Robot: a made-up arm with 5 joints.
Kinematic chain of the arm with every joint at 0, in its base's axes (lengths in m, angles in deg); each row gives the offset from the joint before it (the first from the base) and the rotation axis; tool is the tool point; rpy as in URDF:
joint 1: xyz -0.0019 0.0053 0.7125 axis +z
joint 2: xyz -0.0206 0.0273 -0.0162 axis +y
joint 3: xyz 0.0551 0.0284 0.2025 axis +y
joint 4: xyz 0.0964 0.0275 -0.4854 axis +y
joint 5: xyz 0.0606 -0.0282 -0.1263 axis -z
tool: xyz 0.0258 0.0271 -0.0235 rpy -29.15 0 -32.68
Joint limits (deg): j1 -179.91..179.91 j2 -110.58..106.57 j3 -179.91..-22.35 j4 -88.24..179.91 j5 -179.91..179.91
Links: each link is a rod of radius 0.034 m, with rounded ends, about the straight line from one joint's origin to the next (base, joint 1, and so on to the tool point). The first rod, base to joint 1, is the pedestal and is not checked.
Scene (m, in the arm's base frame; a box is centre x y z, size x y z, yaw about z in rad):
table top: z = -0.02
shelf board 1: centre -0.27 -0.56 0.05 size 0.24 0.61 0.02 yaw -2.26
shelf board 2: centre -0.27 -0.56 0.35 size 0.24 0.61 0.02 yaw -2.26
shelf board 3: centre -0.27 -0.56 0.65 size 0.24 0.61 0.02 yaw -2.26
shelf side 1: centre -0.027 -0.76 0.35 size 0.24 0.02 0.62 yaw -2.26
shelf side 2: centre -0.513 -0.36 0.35 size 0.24 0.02 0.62 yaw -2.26
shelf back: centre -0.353 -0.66 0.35 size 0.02 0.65 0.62 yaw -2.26
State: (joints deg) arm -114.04 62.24 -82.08 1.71 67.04
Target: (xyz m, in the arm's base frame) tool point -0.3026 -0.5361 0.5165
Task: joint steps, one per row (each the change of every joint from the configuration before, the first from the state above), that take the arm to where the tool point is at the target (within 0.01 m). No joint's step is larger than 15 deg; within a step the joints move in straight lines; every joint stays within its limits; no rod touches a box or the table.
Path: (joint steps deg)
1: 2.34 -7.10 12.12 -2.15 0.52
2: 2.35 -7.10 12.12 -2.15 0.53
3: 2.34 -7.09 12.12 -2.15 0.52
4: -2.02 -4.54 3.90 -13.19 -0.24
5: -2.01 -4.54 3.89 -13.19 -0.24
6: -2.01 -4.53 3.90 -13.19 -0.25
7: -2.02 -4.54 3.89 -13.18 -0.24
8: -2.01 -4.54 3.90 -13.19 -0.24
9: -2.02 -4.53 3.89 -13.19 -0.25
10: -0.93 1.60 -7.48 13.90 0.35
11: -0.94 1.60 -7.48 13.90 0.34
12: -0.93 1.60 -7.48 13.90 0.35
13: -0.94 1.61 -7.48 13.90 0.34

